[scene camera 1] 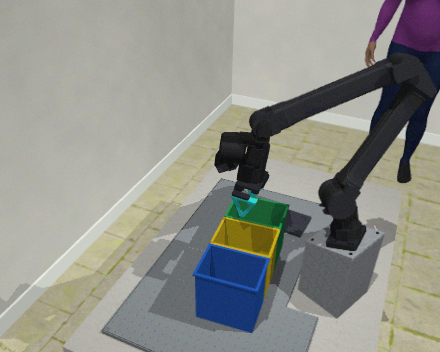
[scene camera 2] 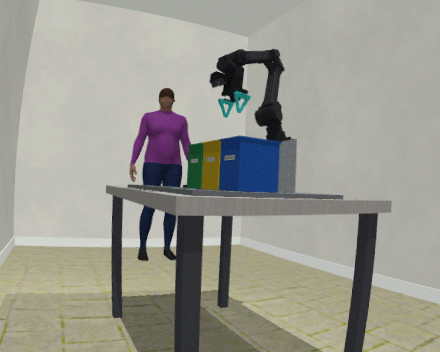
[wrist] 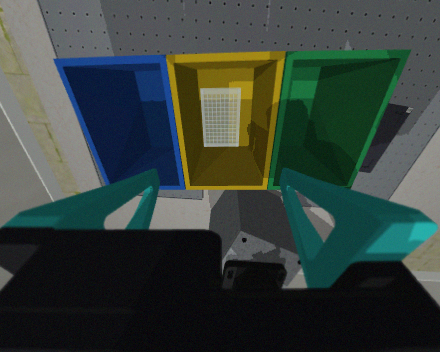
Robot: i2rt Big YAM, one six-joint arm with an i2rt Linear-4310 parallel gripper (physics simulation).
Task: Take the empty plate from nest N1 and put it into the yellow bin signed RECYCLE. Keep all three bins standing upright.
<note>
The pictures show: my gripper, a green bin, a blue bin, a yellow bin and a clear plate.
My gripper is seen too in the wrist view.
</note>
